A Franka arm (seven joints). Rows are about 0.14 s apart.
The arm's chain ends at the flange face. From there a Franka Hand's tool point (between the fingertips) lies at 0.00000 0.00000 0.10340 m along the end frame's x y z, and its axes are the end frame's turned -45 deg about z.
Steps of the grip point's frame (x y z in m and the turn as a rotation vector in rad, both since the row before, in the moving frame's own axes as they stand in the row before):
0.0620 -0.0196 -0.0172 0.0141 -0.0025 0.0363
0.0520 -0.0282 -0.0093 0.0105 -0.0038 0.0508
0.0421 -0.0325 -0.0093 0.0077 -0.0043 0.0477
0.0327 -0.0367 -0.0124 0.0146 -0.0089 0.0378
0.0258 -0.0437 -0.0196 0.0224 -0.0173 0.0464
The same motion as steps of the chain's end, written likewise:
0.0312 -0.0568 -0.0172 0.0082 -0.0117 0.0363
0.0179 -0.0562 -0.0093 0.0047 -0.0101 0.0508
0.0077 -0.0525 -0.0093 0.0024 -0.0085 0.0477
-0.0011 -0.0486 -0.0124 0.0040 -0.0166 0.0378
-0.0098 -0.0487 -0.0196 0.0036 -0.0281 0.0464

